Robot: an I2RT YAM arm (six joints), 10 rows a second.
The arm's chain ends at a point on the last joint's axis. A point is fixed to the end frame.
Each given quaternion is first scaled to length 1.
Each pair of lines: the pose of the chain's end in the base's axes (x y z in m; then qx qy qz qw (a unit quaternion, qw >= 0)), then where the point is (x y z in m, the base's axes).
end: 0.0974 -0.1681 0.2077 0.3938 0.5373 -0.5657 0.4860
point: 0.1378 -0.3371 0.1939
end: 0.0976 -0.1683 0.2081 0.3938 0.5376 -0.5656 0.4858
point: 0.1380 -0.3373 0.1942
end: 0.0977 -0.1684 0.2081 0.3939 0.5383 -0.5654 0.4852
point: 0.1381 -0.3374 0.1939
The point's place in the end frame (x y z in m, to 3 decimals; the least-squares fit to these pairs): 0.026 0.034 0.169
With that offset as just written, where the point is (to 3 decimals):
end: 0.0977 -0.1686 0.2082 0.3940 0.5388 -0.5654 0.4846
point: 0.138 -0.338 0.194
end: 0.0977 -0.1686 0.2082 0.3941 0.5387 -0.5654 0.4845
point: 0.138 -0.338 0.194
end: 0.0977 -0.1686 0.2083 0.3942 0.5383 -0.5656 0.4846
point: 0.138 -0.338 0.194
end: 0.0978 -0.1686 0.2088 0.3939 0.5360 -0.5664 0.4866
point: 0.138 -0.338 0.195
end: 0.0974 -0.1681 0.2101 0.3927 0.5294 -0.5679 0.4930
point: 0.138 -0.337 0.200
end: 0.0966 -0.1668 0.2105 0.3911 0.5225 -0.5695 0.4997
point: 0.138 -0.336 0.203
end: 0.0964 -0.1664 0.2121 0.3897 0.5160 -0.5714 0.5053
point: 0.138 -0.336 0.208
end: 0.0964 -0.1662 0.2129 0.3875 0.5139 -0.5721 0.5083
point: 0.138 -0.335 0.210
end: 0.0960 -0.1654 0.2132 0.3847 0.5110 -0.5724 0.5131
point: 0.139 -0.334 0.212
